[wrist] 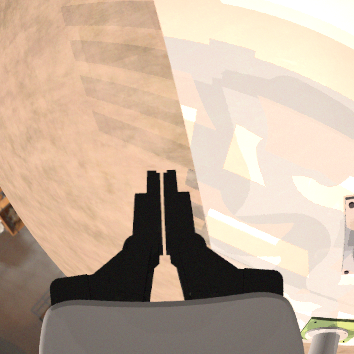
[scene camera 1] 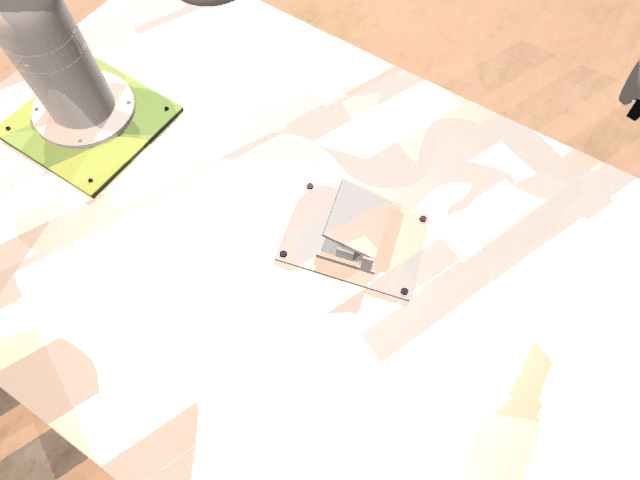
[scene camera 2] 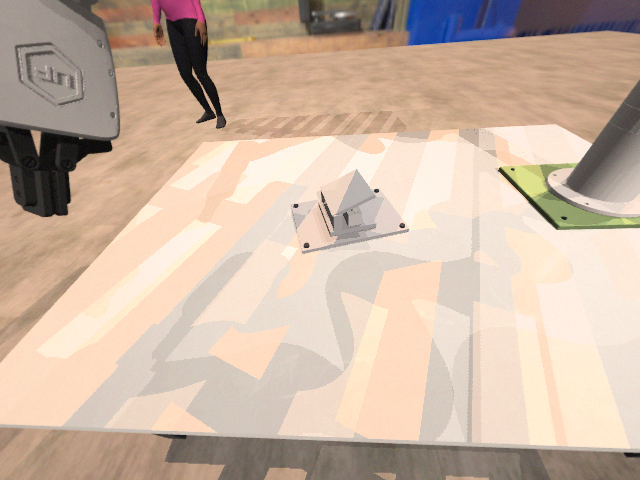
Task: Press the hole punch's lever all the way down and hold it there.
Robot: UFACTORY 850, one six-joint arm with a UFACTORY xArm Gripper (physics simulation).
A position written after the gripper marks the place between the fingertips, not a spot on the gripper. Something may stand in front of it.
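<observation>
Base plate (scene camera 1: 397, 266) visible. Gripper (scene camera 2: 45, 212) visible, also in the wrist view (wrist: 161, 186).
</observation>
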